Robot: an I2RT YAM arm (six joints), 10 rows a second.
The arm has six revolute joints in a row. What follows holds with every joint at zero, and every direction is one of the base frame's.
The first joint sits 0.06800 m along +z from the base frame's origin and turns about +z.
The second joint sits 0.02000 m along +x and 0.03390 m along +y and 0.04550 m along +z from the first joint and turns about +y.
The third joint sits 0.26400 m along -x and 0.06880 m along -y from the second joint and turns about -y.
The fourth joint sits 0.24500 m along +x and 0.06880 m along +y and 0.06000 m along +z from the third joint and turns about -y.
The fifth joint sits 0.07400 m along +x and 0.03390 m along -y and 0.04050 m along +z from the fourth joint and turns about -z.
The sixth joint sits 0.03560 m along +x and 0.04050 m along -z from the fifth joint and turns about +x.
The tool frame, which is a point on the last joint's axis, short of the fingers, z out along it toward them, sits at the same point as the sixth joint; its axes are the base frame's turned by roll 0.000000, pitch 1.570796 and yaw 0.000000 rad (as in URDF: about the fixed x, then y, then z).
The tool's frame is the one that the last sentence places.
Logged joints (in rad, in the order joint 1, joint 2, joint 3, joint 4, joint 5, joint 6), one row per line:
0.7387 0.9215 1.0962 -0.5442 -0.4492 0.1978
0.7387 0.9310 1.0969 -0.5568 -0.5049 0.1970
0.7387 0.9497 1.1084 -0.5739 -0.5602 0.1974
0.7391 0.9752 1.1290 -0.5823 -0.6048 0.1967
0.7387 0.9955 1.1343 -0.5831 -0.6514 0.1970
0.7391 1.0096 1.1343 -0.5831 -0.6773 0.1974
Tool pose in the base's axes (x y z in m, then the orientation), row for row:
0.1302 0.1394 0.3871 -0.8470 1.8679 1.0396
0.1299 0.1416 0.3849 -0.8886 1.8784 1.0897
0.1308 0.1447 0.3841 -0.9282 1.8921 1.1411
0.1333 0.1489 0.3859 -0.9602 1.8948 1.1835
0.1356 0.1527 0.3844 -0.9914 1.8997 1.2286
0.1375 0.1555 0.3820 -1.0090 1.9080 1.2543
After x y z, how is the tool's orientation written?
As a rotation vector, in radians.
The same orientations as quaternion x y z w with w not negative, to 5 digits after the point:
-0.33618 0.74138 0.41262 0.40876
-0.34917 0.73810 0.42819 0.38722
-0.36074 0.73535 0.44348 0.36394
-0.37026 0.73064 0.45636 0.34756
-0.37895 0.72614 0.46962 0.32949
-0.38334 0.72488 0.47653 0.31705

